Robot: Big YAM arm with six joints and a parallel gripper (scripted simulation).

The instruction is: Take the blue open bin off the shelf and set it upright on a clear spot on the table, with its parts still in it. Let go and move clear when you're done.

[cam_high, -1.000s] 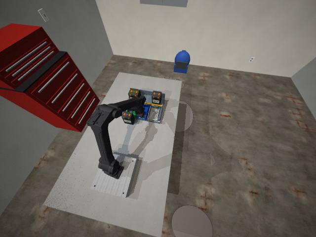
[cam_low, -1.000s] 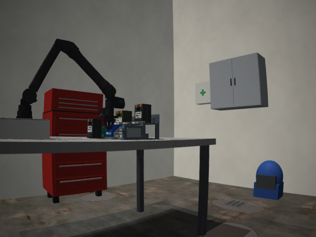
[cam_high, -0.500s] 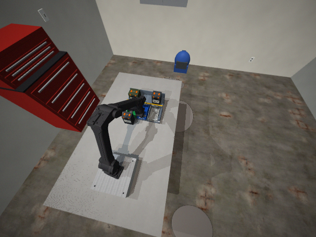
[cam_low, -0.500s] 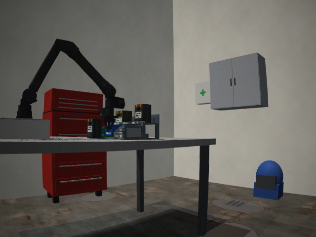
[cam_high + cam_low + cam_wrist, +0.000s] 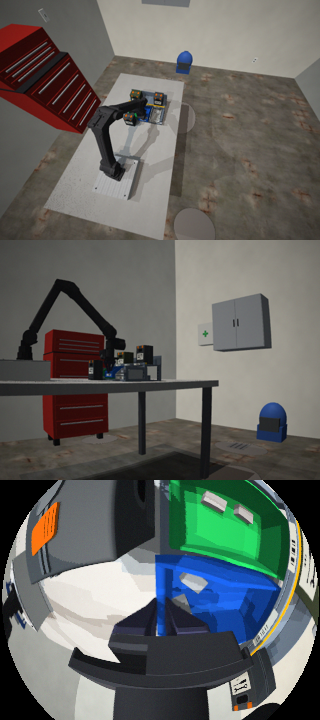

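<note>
Right now the blue open bin is 80 mm ahead of my hand and 10 mm to the left of it. Also, from my hand: green bin (130 mm to the left, 70 mm ahead, 10 mm below); then yellow bar (140 mm ahead, 50 mm above, 20 mm to the left); then grey bin (110 mm ahead, 90 mm to the right, 10 mm below).
</note>
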